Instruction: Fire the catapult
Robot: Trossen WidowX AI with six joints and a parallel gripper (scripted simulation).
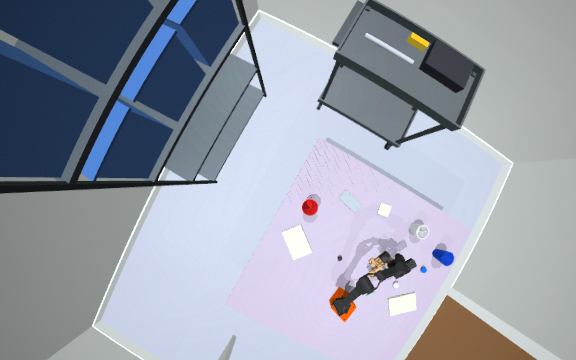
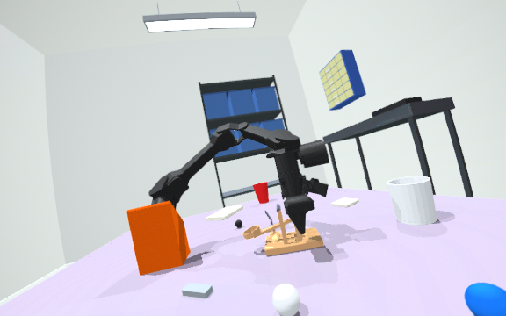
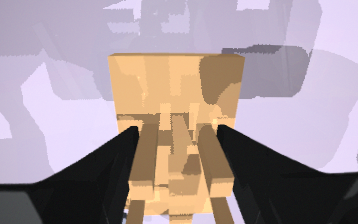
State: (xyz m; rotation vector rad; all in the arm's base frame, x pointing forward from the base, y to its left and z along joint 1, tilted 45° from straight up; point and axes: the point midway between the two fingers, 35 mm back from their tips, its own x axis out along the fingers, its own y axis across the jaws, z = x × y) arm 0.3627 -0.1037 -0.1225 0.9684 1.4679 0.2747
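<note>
Right now the dark ball is 120 mm behind my gripper tip, 290 mm to the left of it and 20 mm below it. Also, from my gripper tip: white ball: 130 mm behind, 160 mm to the right, 10 mm below; then white mug: 270 mm ahead, 110 mm to the right; then wooden catapult: 60 mm behind, 50 mm to the left, 20 mm above.
</note>
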